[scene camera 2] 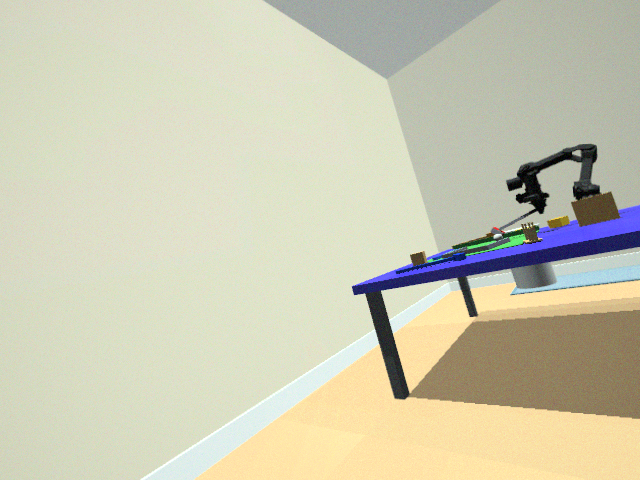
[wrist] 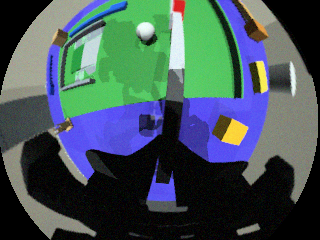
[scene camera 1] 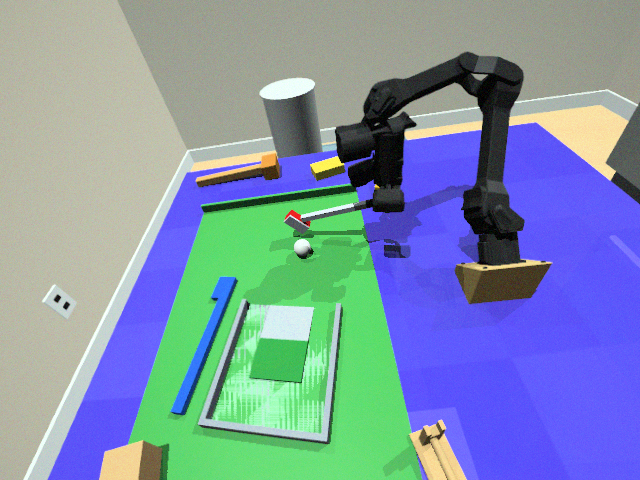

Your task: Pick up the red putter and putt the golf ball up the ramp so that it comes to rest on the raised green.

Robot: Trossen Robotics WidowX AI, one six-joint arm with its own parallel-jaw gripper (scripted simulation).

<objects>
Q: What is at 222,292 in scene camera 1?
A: A blue L-shaped bar.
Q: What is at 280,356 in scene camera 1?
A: A ramp.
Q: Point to a ramp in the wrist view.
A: At 83,54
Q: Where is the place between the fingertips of my gripper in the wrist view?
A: At 165,138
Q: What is my gripper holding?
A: A red putter.
</objects>
